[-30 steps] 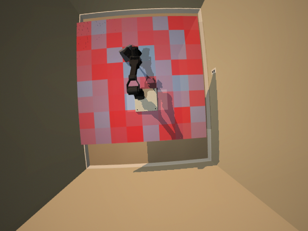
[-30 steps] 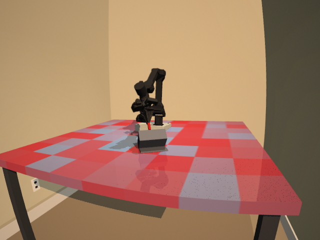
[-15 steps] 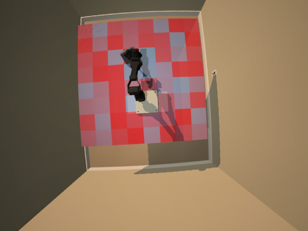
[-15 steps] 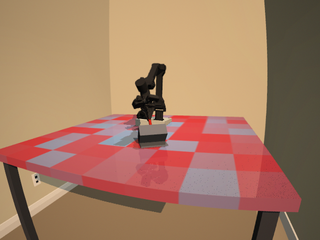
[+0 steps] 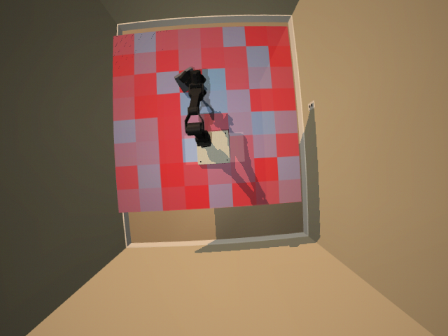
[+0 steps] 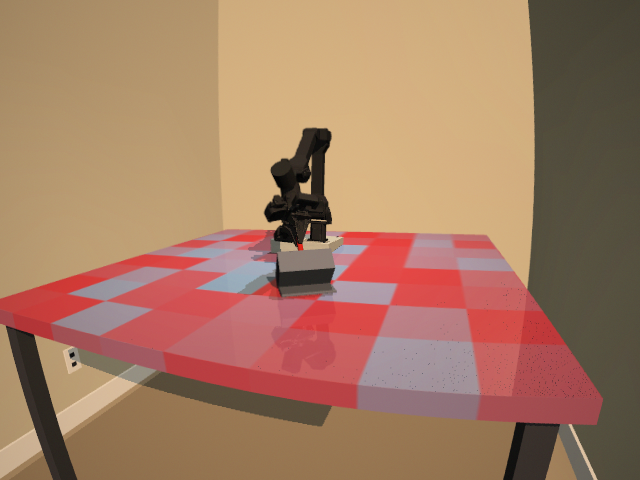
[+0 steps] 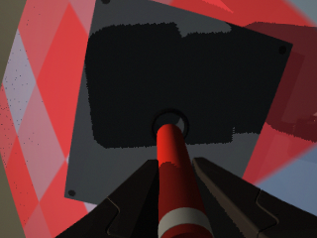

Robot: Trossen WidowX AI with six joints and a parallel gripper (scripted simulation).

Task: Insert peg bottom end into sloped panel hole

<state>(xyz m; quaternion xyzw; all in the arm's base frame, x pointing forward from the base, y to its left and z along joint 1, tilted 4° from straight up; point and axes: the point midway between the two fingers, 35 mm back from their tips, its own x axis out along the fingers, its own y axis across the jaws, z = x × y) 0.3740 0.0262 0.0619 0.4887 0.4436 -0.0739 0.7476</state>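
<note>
Right now my gripper tip is 60 mm above the dark sloped panel, 50 mm short of it and 20 mm to the right of it. The rest, counted from my gripper tip: red peg (10 mm behind, 10 mm above).
</note>
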